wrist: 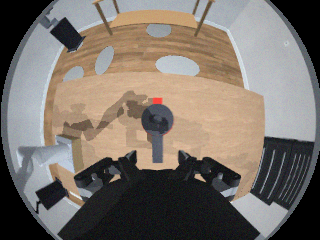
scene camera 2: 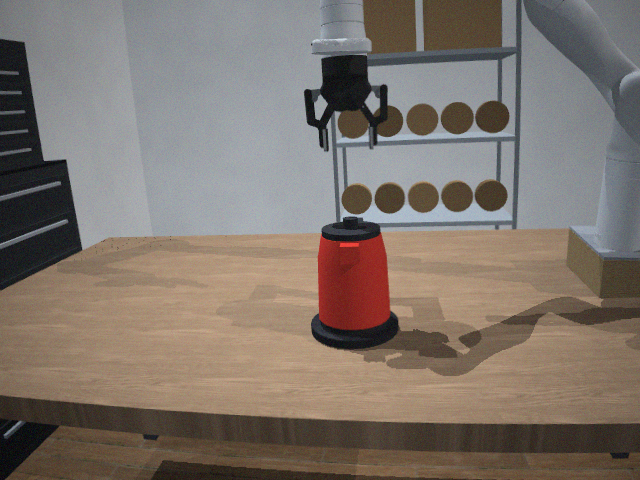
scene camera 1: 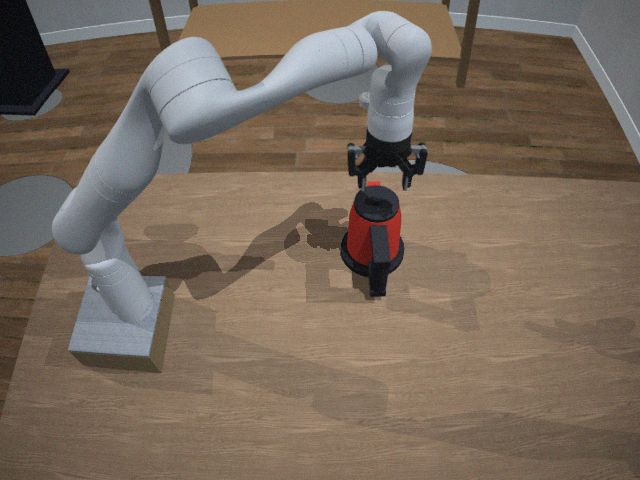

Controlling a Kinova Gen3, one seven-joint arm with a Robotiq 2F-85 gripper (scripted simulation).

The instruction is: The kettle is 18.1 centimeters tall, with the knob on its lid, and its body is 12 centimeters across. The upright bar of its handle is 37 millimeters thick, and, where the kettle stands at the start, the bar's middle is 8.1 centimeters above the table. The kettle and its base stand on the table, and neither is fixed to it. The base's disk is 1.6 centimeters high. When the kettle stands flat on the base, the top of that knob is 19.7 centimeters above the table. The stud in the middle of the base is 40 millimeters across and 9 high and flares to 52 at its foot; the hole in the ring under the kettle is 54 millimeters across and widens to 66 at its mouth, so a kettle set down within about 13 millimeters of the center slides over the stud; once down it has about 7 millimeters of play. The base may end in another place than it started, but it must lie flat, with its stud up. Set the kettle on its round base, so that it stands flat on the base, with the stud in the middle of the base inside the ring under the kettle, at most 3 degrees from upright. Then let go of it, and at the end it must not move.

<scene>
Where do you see a round black base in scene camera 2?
391, 329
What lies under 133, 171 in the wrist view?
My gripper.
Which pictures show my gripper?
The wrist view, scene camera 2 and scene camera 1: all of them.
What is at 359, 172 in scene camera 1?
My gripper.
</scene>
